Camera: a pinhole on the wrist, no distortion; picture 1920 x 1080 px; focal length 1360.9 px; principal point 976.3 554.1 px. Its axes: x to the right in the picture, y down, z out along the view. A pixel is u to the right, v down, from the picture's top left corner.
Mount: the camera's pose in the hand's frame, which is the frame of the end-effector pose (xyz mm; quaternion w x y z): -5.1 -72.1 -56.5 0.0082 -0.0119 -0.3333 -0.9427
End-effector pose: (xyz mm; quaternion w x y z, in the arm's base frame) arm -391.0 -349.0 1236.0 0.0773 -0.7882 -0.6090 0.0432
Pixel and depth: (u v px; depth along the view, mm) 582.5 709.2 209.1
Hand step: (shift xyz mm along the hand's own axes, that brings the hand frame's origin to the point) 59.5 41.3 119.4
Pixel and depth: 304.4 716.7 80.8
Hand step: 36.4 -28.5 11.3
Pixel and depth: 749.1 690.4 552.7
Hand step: 97.8 233.0 405.4
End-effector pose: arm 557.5 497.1 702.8 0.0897 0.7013 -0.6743 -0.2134
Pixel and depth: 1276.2 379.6 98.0
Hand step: -25.3 -0.9 12.4
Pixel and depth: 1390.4 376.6 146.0
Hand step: -47.5 34.2 46.3
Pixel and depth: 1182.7 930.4 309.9
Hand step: -44.8 55.7 239.6
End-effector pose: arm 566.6 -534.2 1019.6 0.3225 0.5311 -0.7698 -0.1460
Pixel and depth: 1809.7 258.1 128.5
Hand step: -82.2 29.8 28.1
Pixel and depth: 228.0 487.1 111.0
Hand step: 57.7 2.4 24.7
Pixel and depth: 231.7 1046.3 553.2
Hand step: 311.5 122.3 490.9
